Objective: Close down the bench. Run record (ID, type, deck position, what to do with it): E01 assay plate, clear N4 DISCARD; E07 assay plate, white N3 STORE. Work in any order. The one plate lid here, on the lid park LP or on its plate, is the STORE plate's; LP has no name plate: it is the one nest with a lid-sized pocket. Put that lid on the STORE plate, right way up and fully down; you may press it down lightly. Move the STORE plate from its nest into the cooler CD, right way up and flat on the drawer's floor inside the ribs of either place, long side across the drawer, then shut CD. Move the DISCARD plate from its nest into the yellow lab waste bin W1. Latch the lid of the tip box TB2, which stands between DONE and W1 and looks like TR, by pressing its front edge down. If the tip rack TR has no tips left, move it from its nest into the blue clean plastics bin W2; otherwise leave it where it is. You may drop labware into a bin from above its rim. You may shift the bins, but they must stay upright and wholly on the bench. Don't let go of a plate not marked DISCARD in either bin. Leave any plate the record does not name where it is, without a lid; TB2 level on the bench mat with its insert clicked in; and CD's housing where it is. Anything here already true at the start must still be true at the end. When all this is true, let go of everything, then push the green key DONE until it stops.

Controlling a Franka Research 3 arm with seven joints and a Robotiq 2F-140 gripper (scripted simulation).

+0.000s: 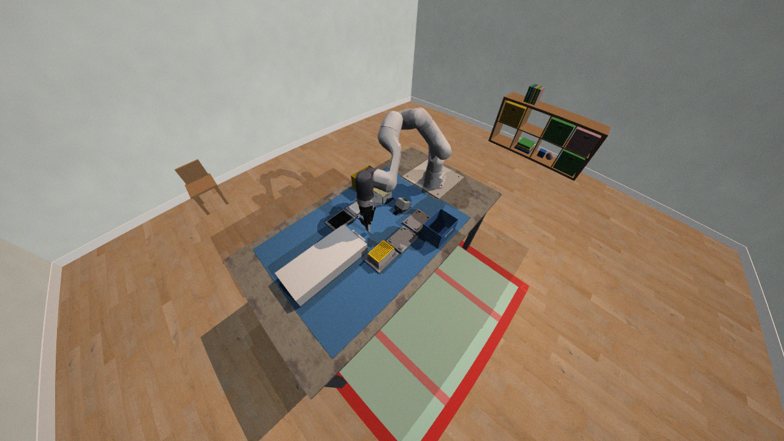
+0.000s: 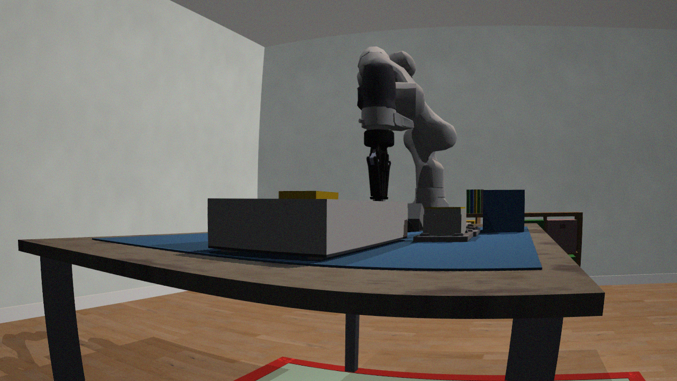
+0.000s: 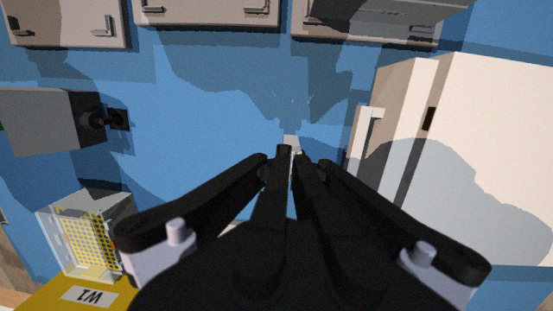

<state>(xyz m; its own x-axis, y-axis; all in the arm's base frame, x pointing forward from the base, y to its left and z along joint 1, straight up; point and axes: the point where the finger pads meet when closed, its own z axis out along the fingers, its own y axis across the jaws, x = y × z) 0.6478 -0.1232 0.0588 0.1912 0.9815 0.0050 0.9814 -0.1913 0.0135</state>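
My hand is 140 mm past the clear plate, 170 mm to the left of it and 40 mm above it. Also, from my hand: plate lid 170 mm ahead, 30 mm to the right, 30 mm below; tip rack TR 90 mm ahead, 160 mm to the left; white plate 170 mm ahead, 30 mm to the right, 40 mm below.
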